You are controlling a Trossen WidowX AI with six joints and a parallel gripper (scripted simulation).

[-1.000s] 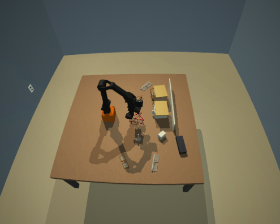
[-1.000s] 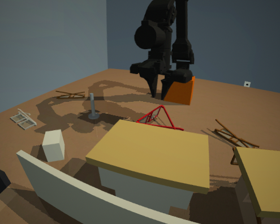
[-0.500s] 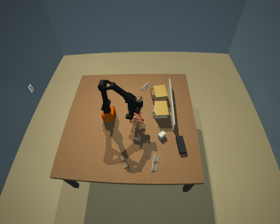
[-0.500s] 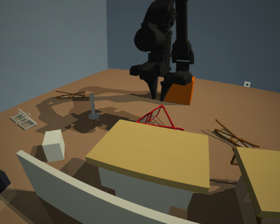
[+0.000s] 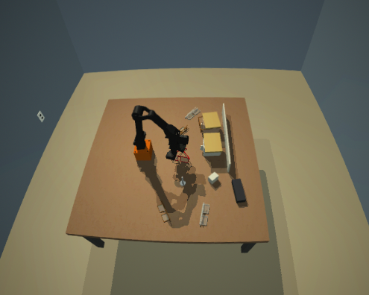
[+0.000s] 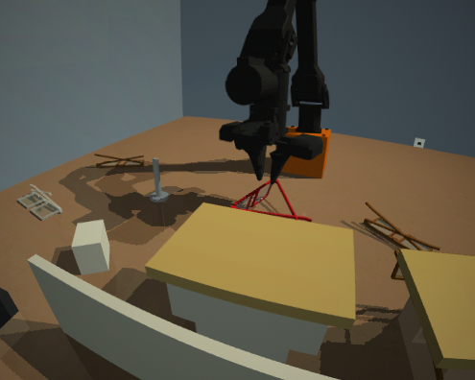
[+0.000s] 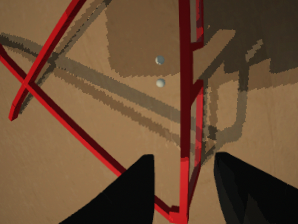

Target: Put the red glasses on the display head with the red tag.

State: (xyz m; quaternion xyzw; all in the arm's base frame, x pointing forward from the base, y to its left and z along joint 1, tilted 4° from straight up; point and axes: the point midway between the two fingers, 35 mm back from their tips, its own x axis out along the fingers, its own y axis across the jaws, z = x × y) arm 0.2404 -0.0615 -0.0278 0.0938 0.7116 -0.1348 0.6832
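Right now my gripper tip is 210 mm to the left of the grey post, 50 mm short of it and 20 mm above it. Also, from my gripper tip: white cube 250 mm ahead, 200 mm to the right, 20 mm below; then black box 410 mm ahead, 300 mm to the right, 30 mm below; then tall white panel 390 mm ahead, 150 mm to the left, 10 mm above.
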